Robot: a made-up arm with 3 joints. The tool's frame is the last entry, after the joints.
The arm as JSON. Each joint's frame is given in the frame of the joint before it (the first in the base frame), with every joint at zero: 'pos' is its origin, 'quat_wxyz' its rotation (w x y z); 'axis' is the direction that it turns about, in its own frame. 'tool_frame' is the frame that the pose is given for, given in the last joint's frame.
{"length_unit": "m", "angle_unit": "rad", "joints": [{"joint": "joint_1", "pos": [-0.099, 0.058, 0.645], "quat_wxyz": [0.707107, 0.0, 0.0, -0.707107], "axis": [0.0, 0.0, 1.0]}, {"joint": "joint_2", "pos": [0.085, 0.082, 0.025], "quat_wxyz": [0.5, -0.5, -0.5, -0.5], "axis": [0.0, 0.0, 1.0]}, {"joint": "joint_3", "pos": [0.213, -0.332, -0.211], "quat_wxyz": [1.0, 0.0, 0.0, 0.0], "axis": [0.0, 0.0, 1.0]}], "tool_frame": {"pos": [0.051, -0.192, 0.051], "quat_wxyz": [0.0, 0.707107, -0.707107, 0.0]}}
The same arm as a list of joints. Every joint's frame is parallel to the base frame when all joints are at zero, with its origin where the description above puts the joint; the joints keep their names.
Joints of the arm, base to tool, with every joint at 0 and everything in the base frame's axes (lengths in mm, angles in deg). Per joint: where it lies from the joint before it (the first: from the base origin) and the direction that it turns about. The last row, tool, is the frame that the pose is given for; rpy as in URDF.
joint_1: axis 0 0 1 origin -99 58 645
joint_2: axis 1 0 0 origin 82 -85 25
joint_3: axis 1 0 0 origin -211 332 213
tool: origin 51 192 51 rpy -90 0 90

